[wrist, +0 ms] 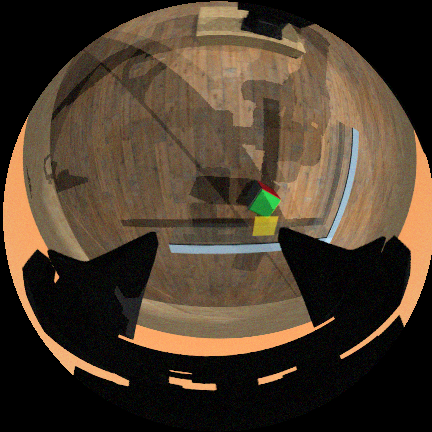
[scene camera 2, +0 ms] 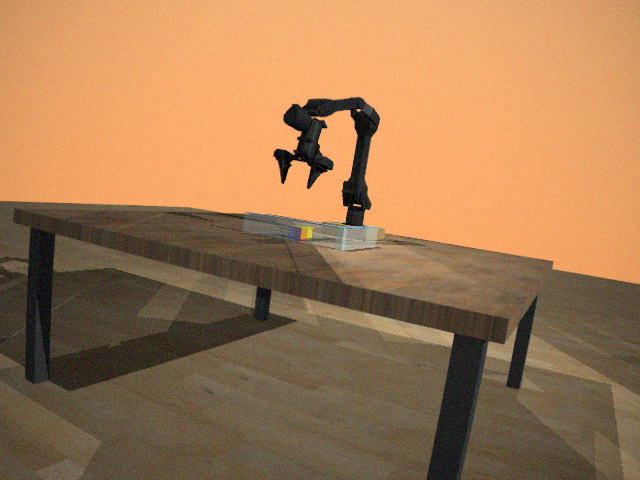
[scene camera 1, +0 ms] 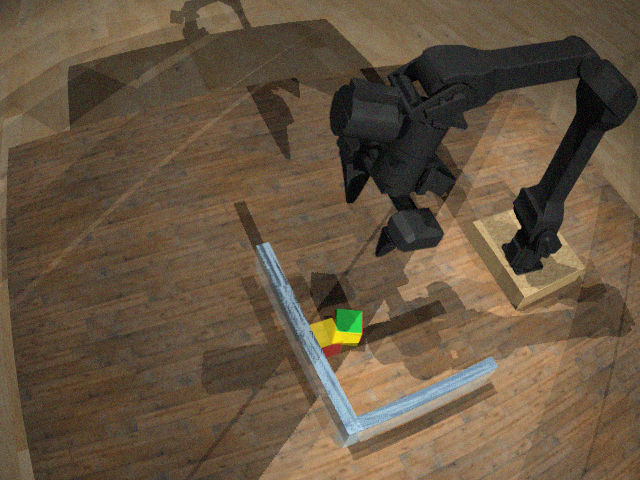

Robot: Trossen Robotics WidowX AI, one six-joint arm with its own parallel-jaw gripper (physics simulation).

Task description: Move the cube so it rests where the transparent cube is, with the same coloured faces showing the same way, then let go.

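Frame: origin at the arm's base, x right, y ahead, z up, level; millimetres.
Where they show: gripper, fingertip midpoint: (wrist: pixel 218 236) (scene camera 2: pixel 295 186) (scene camera 1: pixel 363 228); arm's base at its link origin: (scene camera 2: pixel 354 225) (scene camera 1: pixel 522 257).
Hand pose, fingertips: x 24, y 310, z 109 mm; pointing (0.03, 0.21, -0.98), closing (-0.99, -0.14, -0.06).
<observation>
Things, the pixels of their centre, and the offset from my fingertips. Level surfaces: height alone.
- solid cube at the middle of its body: (scene camera 1: pixel 347 327) (wrist: pixel 261 198) dx -73, dy +25, dz -130 mm
- transparent cube at the middle of its body: (scene camera 1: pixel 323 340) (wrist: pixel 262 219) dx -86, dy +64, dz -130 mm
- wooden table at its surface level: dz -150 mm
The solid cube (scene camera 1: pixel 348 320) (wrist: pixel 265 201) has a green top. A yellow side faces scene camera 1, and red and dark sides show in the wrist view. The transparent cube (scene camera 1: pixel 323 332) (wrist: pixel 265 226) has a yellow top and a red side; it stands right beside the solid cube, turned differently, near the inside of the long wall. In scene camera 2 blue, orange and yellow faces show small and overlapping behind the wall. My gripper (scene camera 1: pixel 365 227) (scene camera 2: pixel 295 184) (wrist: pixel 218 236) is open and empty, high above the table. In the wrist view both cubes appear toward the right finger.
A pale blue L-shaped wall (scene camera 1: pixel 289 299) (scene camera 2: pixel 343 239) (wrist: pixel 225 248) stands on the wooden table (scene camera 1: pixel 129 206) (scene camera 2: pixel 413 289), with its corner beyond the cubes. The arm's base stands on a light wooden block (scene camera 1: pixel 496 232) (wrist: pixel 220 25). Dark shadows cross the table.
</observation>
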